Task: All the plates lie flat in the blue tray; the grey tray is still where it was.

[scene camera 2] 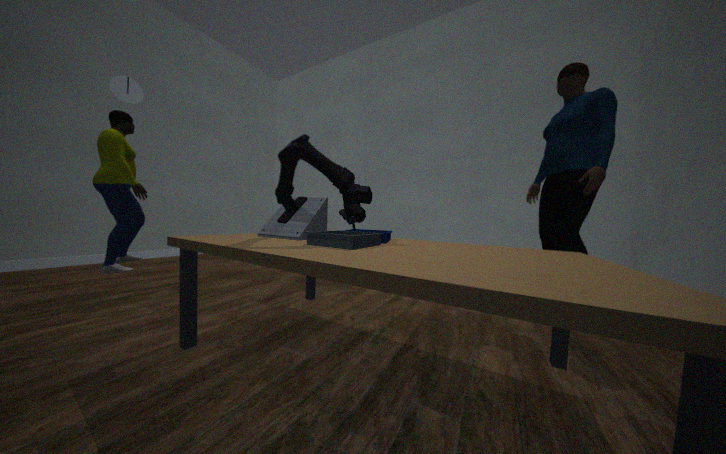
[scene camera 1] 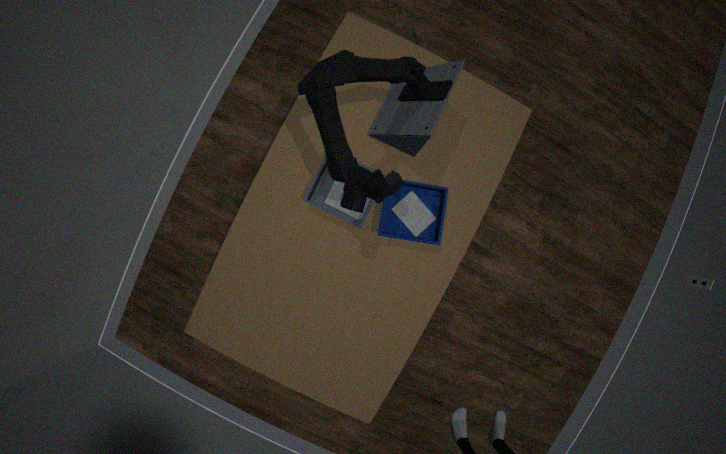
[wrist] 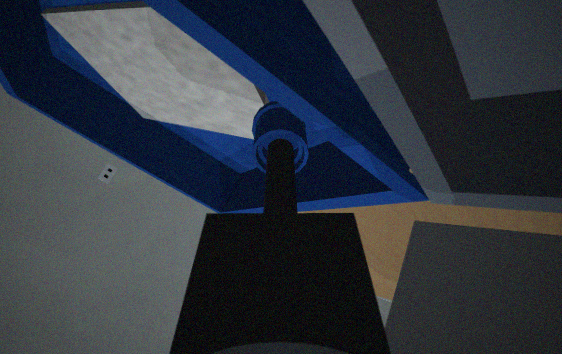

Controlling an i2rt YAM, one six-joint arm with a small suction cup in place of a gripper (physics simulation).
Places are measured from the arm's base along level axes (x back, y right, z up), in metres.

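Pixels of known places: end effector, tool point: (scene camera 1: 397, 194) (wrist: 280, 127); arm's base, origin of the base link: (scene camera 2: 293, 210) (scene camera 1: 423, 92).
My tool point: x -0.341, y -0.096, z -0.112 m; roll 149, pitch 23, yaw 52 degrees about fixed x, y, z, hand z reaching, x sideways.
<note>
Ahead of a thing's pixels: the offset from my tool point to its top centre. "*": to the spot under its first point. Level surfaces: height alone.
A pale plate @(dz -0.024, dx -0.033, dy -0.098 m) (scene camera 1: 414, 214) (wrist: 190, 75) lies in the blue tray @(dz +0.017, dx -0.032, dy -0.084 m) (scene camera 1: 443, 214) (scene camera 2: 386, 236) (wrist: 300, 50). Pale plate surface @(* dz -0.013, dx -0.123, dy +0.206 m) (scene camera 1: 336, 197) shows in the grey tray @(dz +0.017, dx -0.079, dy +0.189 m) (scene camera 1: 331, 212) (scene camera 2: 342, 240) (wrist: 400, 125), partly hidden by the arm; I cannot tell how many plates are there. The grey tray stands beside the blue one, close to its corner. My suction cup (scene camera 2: 353, 227) (wrist: 280, 127) points down with no plate on it. It is low over the trays, near the side where they meet. In scene camera 1 the cup is hidden under the arm.
The arm's sloped grey base (scene camera 1: 412, 115) (scene camera 2: 291, 222) stands behind the trays on the wooden table @(dz -0.033 m) (scene camera 1: 299, 289) (scene camera 2: 481, 267). A person in blue (scene camera 2: 580, 128) and a person in yellow (scene camera 2: 115, 155) stand beyond the table.
</note>
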